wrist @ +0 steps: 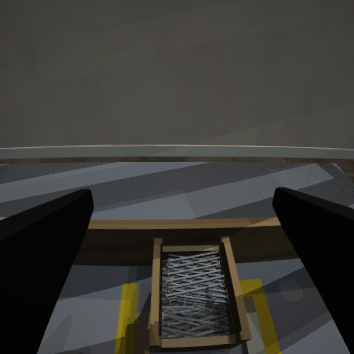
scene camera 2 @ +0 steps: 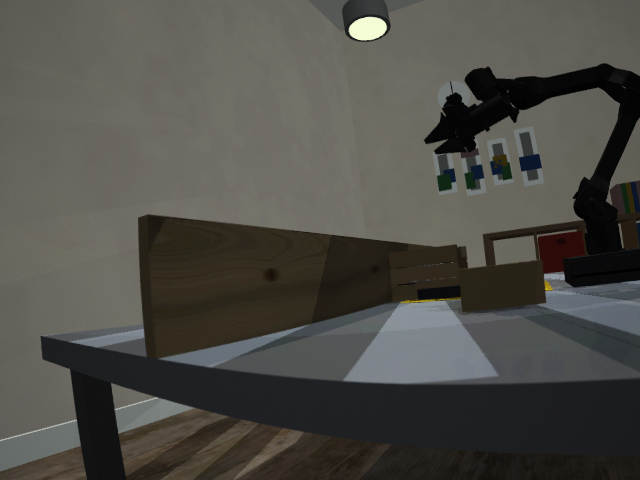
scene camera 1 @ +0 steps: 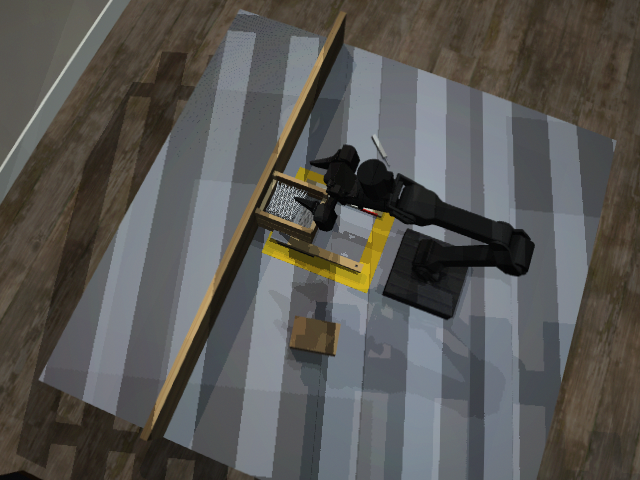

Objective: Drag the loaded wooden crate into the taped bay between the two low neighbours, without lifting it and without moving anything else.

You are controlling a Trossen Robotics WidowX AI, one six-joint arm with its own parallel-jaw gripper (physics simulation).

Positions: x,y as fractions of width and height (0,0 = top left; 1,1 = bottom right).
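I can see my gripper in scene camera 1 (0.47,0.38), in scene camera 2 (0.67,0.31), and also in the wrist view (0.52,0.56). There is a wooden crate here too, visible in the wrist view (0.55,0.83) as well as in scene camera 1 (0.44,0.44) and scene camera 2 (0.67,0.54). As for a wooden block, I find it in scene camera 1 (0.49,0.70) and in scene camera 2 (0.80,0.59), but the block is out of frame in the wrist view.
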